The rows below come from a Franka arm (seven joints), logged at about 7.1 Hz.
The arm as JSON. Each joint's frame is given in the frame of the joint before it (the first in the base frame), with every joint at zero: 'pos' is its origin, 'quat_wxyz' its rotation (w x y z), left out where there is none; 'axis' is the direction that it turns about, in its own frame. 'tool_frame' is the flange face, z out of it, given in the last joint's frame.
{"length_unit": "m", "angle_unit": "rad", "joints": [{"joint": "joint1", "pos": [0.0, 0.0, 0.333], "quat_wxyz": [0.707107, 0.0, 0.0, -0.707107], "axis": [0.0, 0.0, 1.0]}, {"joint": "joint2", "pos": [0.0, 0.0, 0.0], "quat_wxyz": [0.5, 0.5, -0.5, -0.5], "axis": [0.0, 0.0, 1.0]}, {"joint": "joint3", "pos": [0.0, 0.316, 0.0], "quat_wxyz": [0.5, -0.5, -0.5, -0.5], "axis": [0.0, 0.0, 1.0]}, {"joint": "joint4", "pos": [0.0, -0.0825, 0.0], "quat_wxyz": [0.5, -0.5, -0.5, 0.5], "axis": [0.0, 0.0, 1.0]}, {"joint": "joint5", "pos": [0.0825, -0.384, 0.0], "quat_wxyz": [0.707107, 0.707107, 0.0, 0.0], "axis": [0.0, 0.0, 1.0]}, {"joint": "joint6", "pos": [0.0, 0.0, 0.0], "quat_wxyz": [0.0, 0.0, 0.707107, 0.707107], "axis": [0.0, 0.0, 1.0]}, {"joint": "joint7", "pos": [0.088, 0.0, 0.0], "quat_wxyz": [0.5, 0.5, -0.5, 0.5], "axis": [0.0, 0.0, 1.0]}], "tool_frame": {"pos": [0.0, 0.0, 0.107], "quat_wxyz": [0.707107, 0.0, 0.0, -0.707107]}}
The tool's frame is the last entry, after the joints.
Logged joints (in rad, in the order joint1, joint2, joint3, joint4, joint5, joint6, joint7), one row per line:
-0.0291, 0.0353, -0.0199, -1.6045, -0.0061, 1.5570, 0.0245
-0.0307, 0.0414, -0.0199, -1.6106, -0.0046, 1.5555, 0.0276
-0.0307, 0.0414, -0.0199, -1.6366, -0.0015, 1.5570, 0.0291
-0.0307, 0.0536, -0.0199, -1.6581, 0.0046, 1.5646, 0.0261
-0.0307, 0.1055, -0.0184, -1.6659, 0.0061, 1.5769, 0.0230
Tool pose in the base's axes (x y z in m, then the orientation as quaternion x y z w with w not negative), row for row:
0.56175, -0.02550, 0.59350, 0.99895, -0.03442, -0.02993, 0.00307
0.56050, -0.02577, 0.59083, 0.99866, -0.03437, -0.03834, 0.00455
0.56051, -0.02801, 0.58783, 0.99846, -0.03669, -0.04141, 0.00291
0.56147, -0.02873, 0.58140, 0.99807, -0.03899, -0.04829, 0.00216
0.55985, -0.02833, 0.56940, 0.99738, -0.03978, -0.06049, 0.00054
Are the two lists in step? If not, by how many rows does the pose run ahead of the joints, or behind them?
The pose runs 2 rows behind the joints: the pose in row i belongs to the joints in row i - 2.
